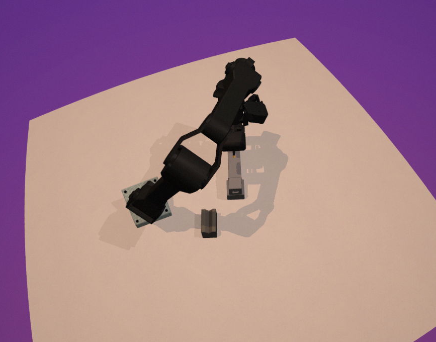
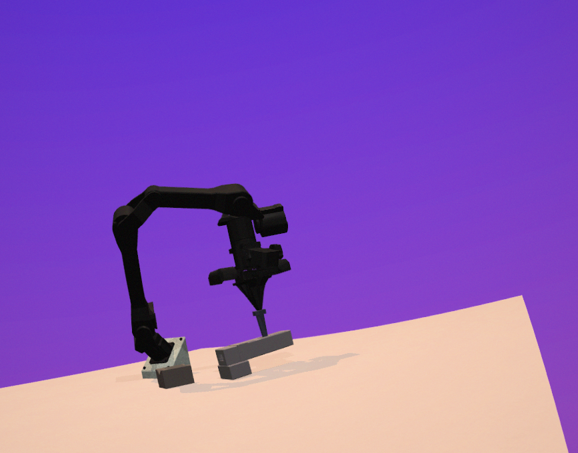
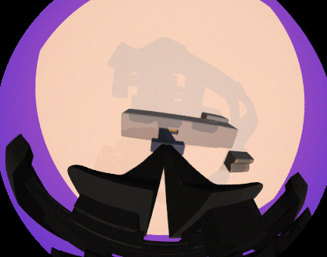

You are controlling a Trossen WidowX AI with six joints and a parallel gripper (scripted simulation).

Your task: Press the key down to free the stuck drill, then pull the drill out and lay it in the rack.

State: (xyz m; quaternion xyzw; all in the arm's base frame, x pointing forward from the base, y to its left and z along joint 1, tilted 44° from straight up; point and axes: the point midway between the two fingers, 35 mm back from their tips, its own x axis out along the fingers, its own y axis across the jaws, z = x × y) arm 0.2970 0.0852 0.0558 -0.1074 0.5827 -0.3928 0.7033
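The key is 30 mm below my gripper tip. Also, from my gripper tip: rack block: 150 mm to the right, 150 mm behind, 120 mm below; housing: 90 mm below, 20 mm to the right, 20 mm behind; drill: 80 mm below, 40 mm to the right, 30 mm behind.
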